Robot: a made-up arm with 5 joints.
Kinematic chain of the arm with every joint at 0, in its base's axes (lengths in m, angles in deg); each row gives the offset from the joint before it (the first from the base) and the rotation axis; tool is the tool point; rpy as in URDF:
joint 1: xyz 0 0 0.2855 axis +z
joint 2: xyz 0 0 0 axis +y
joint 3: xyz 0.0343 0 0.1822 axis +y
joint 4: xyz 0.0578 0 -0.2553 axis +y
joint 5: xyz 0.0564 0 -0.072 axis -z
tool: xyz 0 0 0 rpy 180 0 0
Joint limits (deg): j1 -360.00..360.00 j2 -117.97..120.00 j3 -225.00..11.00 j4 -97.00..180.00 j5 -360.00..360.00
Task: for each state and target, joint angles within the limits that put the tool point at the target. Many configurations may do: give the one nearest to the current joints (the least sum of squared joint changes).
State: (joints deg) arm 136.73 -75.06 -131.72 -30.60 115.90
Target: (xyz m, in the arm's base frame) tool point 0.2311 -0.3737 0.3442
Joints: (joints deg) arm 121.73 -84.99 -150.21 -75.22 115.90
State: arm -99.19 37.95 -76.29 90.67 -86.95
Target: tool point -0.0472 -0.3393 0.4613
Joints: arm -97.92 0.81 -93.24 95.03 -86.95
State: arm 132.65 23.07 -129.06 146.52 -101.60
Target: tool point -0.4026 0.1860 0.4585
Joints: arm 155.20 42.12 -147.78 97.88 -101.60
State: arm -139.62 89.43 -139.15 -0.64 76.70
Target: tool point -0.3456 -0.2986 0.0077
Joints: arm -139.17 104.34 -143.07 10.27 76.70
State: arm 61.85 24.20 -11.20 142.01 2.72
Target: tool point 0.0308 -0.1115 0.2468
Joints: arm 105.44 51.28 11.00 94.56 2.72
